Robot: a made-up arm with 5 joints.
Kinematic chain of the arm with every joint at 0, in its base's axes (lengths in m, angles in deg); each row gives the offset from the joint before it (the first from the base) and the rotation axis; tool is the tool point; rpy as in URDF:
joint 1: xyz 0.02 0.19 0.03 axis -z
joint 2: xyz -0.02 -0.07 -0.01 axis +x
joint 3: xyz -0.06 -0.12 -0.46 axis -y
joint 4: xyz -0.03 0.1 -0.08 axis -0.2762 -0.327 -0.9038
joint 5: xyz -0.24 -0.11 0 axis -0.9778 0.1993 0.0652
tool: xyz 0.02 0.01 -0.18 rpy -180 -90 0
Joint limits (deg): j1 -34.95..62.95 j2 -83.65..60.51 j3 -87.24..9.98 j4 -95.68..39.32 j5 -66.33..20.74
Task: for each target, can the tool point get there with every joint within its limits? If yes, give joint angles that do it. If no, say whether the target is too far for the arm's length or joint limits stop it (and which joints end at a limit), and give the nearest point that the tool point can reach.
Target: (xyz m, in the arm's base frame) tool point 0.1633 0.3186 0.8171
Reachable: no: joint limits stop it (at a limit: joint 1, joint 2, joint 3, joint 5) | nearest point -0.4329 0.3387 0.2180 | short by 0.845 m
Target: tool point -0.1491 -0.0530 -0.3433
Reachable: yes | joints -20.49 14.21 -77.98 -75.96 -50.23
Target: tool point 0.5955 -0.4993 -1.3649
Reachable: no: too far | nearest point 0.2670 -0.2255 -0.6720 | short by 0.814 m
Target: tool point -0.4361 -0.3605 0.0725
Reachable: yes | joints 7.33 -67.00 -54.39 -43.70 14.20
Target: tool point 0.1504 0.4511 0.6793
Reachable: no: joint limits stop it (at a limit: joint 1, joint 2, joint 3, joint 5) | nearest point 0.1166 0.5385 -0.0520 | short by 0.737 m
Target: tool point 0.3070 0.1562 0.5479
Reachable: no: joint limits stop it (at a limit: joint 1, joint 2, joint 3, joint 5) | nearest point 0.1126 -0.2419 0.1644 | short by 0.586 m
